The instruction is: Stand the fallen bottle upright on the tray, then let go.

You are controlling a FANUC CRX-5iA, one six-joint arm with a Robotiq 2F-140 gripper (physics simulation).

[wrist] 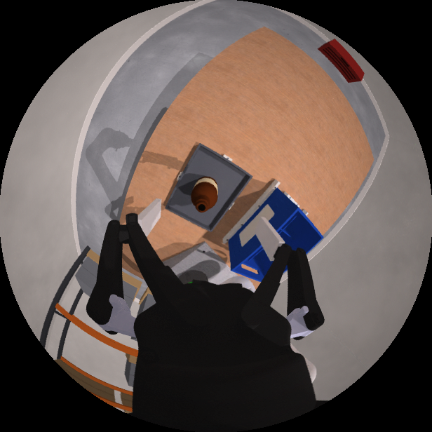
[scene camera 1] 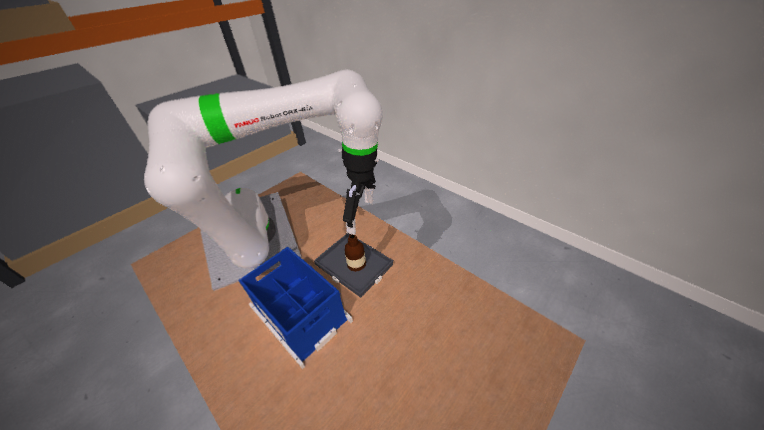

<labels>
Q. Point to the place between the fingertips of the gripper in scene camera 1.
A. At 360, 216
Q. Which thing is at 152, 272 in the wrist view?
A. The gripper.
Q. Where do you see a brown bottle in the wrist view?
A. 204, 194
</labels>
